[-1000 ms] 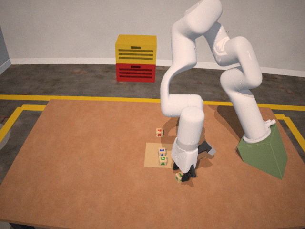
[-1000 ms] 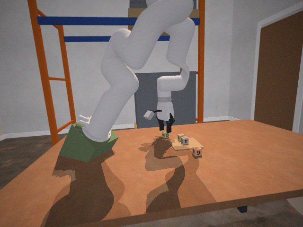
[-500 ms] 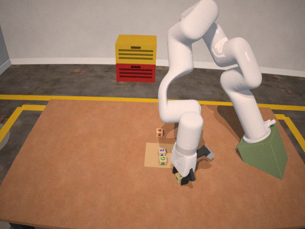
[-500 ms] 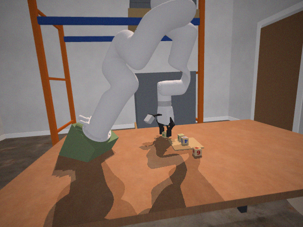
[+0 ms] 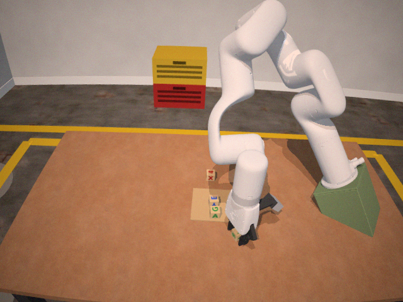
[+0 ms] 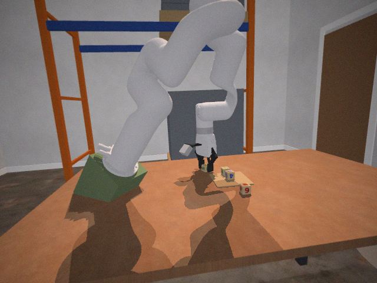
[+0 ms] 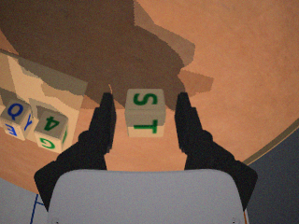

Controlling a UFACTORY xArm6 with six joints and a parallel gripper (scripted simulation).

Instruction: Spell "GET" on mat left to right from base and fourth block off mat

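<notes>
Right now my hand is 10 mm above the t block. Also, from my hand: tan mat 50 mm ahead, 140 mm to the right, 20 mm below; then e block 50 mm ahead, 140 mm to the right; then g block 50 mm ahead, 90 mm to the right.
</notes>
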